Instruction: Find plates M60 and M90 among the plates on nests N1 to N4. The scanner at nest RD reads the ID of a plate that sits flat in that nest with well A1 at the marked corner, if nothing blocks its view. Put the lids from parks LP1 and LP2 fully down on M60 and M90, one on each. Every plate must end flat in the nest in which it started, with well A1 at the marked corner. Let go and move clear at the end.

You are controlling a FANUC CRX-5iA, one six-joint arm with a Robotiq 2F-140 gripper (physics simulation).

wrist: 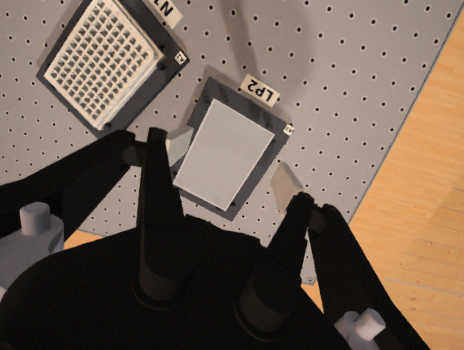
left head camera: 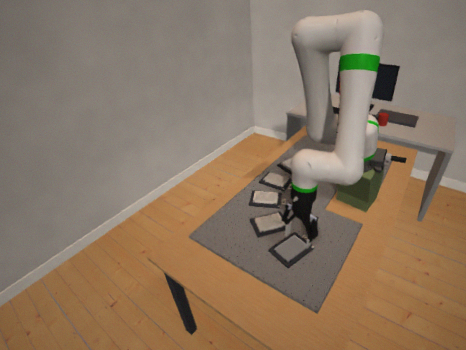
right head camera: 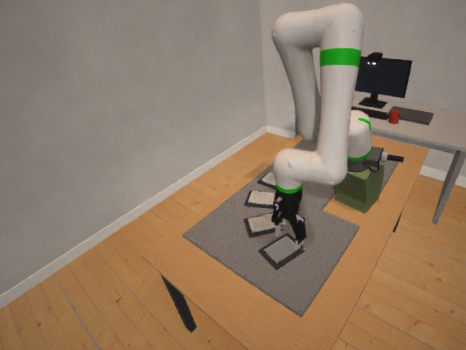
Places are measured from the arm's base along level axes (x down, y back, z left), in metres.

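Pixels of known places: gripper, fingertip midpoint: (wrist: 233, 156) (left head camera: 297, 240) (right head camera: 287, 241); arm's base, origin of the base link: (right head camera: 356, 158).
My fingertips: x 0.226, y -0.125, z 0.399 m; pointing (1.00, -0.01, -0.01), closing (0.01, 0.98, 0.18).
For each thing: its middle in the pictures, then the offset to it from my fingertips. Level surfaces: height alone.
- flat grey lid, body centre: (wrist: 220, 160) (right head camera: 281, 249) (left head camera: 291, 247) dz +0.019, dx +0.040, dy -0.017 m
- park LP2, body centre: (wrist: 221, 158) (right head camera: 282, 249) (left head camera: 291, 248) dz +0.019, dx +0.044, dy -0.016 m
- cream plate, body centre: (wrist: 101, 66) (right head camera: 262, 222) (left head camera: 269, 221) dz -0.069, dx +0.035, dy -0.170 m
- nest N1, body centre: (wrist: 106, 67) (right head camera: 262, 223) (left head camera: 269, 223) dz -0.069, dx +0.043, dy -0.170 m
- grey perforated mat, its level: dx +0.053 m
My gripper (left head camera: 299, 236) (right head camera: 289, 237) (wrist: 233, 156) is open and empty, with its fingertips apart on either side above the lid. The flat grey lid (left head camera: 291, 248) (right head camera: 280, 250) (wrist: 225, 155) lies in park LP2 (left head camera: 279, 257) (right head camera: 268, 260) (wrist: 265, 162). A cream plate (left head camera: 270, 223) (right head camera: 261, 224) (wrist: 100, 65) with its wells showing sits in nest N1 (wrist: 154, 82). More plates or lids (left head camera: 266, 198) (left head camera: 275, 179) (right head camera: 261, 198) stand in dark holders farther back, but their labels cannot be read. The arm hides part of the row. No plate ID can be read.
The holders stand on a grey perforated mat (left head camera: 325, 270) (right head camera: 310, 280) (wrist: 340, 150). The green arm base (left head camera: 359, 190) (right head camera: 359, 190) stands behind to the right. A desk with a monitor (left head camera: 387, 82) (right head camera: 385, 77) and a red cup (left head camera: 383, 119) (right head camera: 394, 116) is at the back.
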